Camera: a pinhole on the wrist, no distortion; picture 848 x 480 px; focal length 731.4 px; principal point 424.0 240.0 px. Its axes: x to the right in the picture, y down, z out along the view. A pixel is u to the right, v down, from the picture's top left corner.
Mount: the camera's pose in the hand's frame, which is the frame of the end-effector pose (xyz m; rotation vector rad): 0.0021 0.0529 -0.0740 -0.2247 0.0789 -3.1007
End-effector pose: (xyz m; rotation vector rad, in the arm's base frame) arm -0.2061 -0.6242 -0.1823 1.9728 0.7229 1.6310
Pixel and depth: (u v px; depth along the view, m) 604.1 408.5 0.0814
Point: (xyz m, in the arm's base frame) -0.1959 -0.6501 -0.1683
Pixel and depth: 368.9 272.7 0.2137
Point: -0.0632 -0.6205 -0.1479
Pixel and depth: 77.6 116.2 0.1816
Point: -0.0883 -0.6103 -0.0654
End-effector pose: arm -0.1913 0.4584 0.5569 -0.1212 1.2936 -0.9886
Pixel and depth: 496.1 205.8 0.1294
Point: -0.1165 0.4602 0.5388
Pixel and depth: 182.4 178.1 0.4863
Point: 0.1606 0.1830 0.4677
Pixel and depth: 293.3 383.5 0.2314
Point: -0.0741 0.3415 0.5483
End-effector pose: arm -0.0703 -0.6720 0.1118 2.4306 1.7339 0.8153
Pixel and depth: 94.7 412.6 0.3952
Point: 0.0652 -0.3662 -0.0597
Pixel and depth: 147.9 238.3 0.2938
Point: 0.0915 -0.4987 0.0135
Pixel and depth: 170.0 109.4 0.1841
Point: 0.0638 -0.5942 0.0868
